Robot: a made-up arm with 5 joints.
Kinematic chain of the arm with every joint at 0, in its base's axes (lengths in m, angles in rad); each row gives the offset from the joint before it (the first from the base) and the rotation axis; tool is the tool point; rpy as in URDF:
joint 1: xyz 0 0 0.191 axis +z
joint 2: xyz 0 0 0 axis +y
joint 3: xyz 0.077 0 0.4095 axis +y
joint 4: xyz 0.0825 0 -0.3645 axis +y
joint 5: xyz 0.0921 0 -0.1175 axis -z
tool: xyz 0 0 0 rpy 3.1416 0 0
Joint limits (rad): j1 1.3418..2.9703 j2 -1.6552..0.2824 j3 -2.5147..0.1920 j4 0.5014..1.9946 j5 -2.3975..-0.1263
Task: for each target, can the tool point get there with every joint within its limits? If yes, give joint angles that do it. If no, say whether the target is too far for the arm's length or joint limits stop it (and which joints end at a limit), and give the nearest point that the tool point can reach.
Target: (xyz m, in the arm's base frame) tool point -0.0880 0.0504 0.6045
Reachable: yes | joints 2.6211 -1.1451 -0.8378 1.3993 -0.9056
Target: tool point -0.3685 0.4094 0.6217
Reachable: yes | joints 2.3037 -0.0557 -1.5233 1.1458 -0.8859
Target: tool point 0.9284 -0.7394 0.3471
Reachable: no: too far | nearest point 0.7103 -0.5657 0.4060 | short by 0.285 m
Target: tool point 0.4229 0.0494 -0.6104
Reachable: no: joint limits stop it (at a limit: joint 1, joint 2, joint 4) | nearest point 0.0382 0.1641 0.0404 | short by 0.765 m
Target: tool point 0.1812 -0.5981 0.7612
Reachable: yes | joints 1.8649 -1.4951 -1.9942 0.8738 -0.4961
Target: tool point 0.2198 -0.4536 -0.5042
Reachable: no: joint limits stop it (at a limit: joint 1, joint 2, joint 3) | nearest point -0.0225 0.0039 0.0702 | short by 0.773 m
